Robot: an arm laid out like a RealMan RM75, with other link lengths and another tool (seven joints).
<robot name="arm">
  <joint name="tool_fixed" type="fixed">
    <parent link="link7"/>
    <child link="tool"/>
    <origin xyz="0.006 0.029 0.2" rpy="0 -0.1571 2.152"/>
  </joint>
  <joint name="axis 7" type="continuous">
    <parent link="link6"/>
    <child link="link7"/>
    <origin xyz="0.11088 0 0" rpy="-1.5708 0 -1.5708"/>
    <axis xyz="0 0 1"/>
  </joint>
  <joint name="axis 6" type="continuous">
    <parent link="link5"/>
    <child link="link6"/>
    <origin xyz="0 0 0" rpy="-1.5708 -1.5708 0"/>
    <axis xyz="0 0 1"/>
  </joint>
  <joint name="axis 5" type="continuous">
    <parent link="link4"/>
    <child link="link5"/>
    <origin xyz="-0.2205 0 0" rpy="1.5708 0 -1.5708"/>
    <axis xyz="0 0 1"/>
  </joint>
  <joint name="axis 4" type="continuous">
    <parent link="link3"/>
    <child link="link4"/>
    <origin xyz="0 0 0" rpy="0 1.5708 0"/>
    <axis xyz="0 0 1"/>
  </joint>
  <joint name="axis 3" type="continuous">
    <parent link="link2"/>
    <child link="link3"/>
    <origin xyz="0.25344 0 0" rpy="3.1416 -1.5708 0"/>
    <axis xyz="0 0 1"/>
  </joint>
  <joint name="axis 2" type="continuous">
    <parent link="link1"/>
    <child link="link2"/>
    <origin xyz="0 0 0" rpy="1.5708 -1.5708 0"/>
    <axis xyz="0 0 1"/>
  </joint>
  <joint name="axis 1" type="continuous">
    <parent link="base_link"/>
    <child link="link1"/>
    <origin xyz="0 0 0.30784" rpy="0 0 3.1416"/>
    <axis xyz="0 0 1"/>
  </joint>
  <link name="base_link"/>
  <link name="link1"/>
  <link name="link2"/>
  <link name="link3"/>
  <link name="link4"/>
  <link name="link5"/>
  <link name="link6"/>
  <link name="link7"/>
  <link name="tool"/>
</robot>
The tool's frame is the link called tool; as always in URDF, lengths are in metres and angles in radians. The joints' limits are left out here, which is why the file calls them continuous.
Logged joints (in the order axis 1, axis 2, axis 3, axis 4, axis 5, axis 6, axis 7), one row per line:
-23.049 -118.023 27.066 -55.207 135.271 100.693 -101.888
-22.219 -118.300 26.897 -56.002 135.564 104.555 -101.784
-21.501 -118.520 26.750 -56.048 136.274 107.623 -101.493
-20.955 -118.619 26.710 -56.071 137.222 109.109 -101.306
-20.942 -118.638 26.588 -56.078 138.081 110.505 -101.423
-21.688 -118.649 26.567 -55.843 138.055 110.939 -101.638
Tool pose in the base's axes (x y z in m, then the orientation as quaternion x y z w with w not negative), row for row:
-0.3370 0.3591 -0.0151 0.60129 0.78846 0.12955 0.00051
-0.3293 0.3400 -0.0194 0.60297 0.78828 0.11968 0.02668
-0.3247 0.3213 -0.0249 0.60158 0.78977 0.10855 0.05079
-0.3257 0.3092 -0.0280 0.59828 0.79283 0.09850 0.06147
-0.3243 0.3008 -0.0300 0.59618 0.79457 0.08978 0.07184
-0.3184 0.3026 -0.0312 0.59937 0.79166 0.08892 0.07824
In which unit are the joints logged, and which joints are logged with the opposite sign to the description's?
The joints are logged in degrees. Opposite sign: axis 4.
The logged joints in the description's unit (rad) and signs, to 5 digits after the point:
-0.40228 -2.05989 0.47239 0.96354 2.36092 1.75742 -1.77828
-0.38779 -2.06472 0.46944 0.97742 2.36604 1.82483 -1.77647
-0.37526 -2.06856 0.46688 0.97822 2.37843 1.87838 -1.77139
-0.36573 -2.07029 0.46618 0.97862 2.39498 1.90431 -1.76812
-0.36551 -2.07062 0.46405 0.97875 2.40997 1.92868 -1.77017
-0.37853 -2.07082 0.46368 0.97464 2.40951 1.93625 -1.77392

